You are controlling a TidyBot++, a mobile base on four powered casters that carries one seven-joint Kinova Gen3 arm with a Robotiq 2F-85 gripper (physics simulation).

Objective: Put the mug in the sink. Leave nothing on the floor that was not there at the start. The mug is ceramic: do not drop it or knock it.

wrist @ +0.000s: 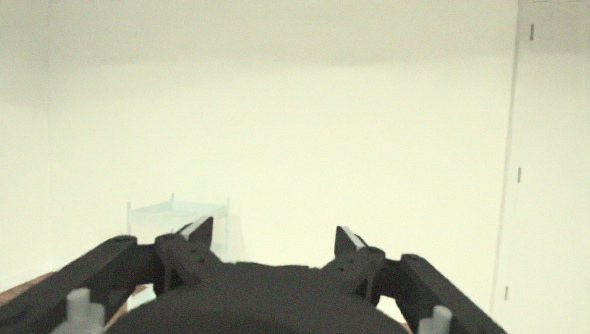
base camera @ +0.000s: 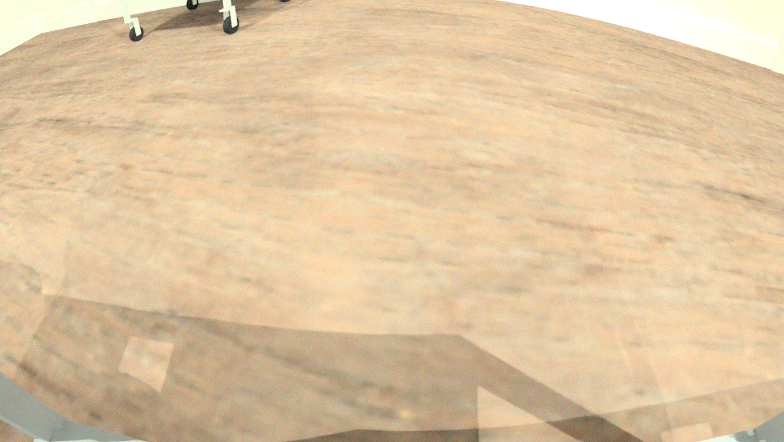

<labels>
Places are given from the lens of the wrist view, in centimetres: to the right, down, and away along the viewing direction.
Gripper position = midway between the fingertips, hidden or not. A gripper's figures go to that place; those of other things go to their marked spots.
my gripper [wrist: 274,234]: -1, 5, 16
wheeled shelf cart [wrist: 174,214]: -79, 31, 146
</labels>
